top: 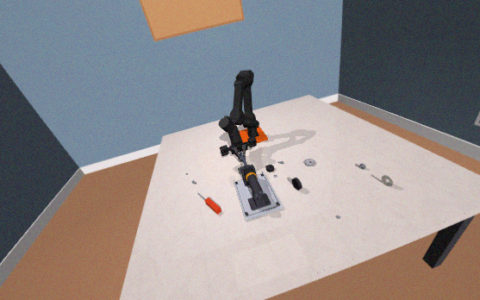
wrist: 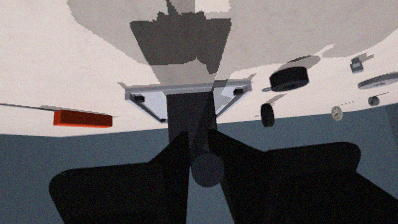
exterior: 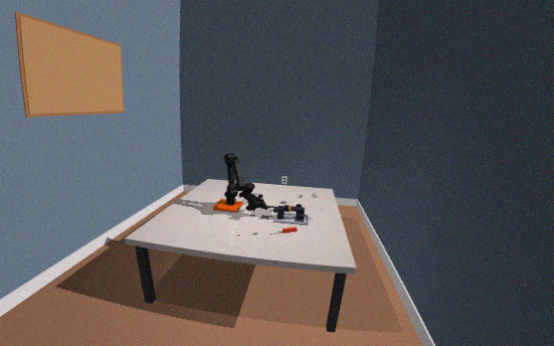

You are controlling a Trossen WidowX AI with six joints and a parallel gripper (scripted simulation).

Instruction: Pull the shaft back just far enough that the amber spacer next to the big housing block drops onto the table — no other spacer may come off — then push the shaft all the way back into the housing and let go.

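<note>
The shaft lies 50 mm ahead of my gripper tip and 20 mm above it. The rest, counted from my gripper tip: amber spacer 150 mm ahead, 20 mm above, 10 mm to the left.
</note>
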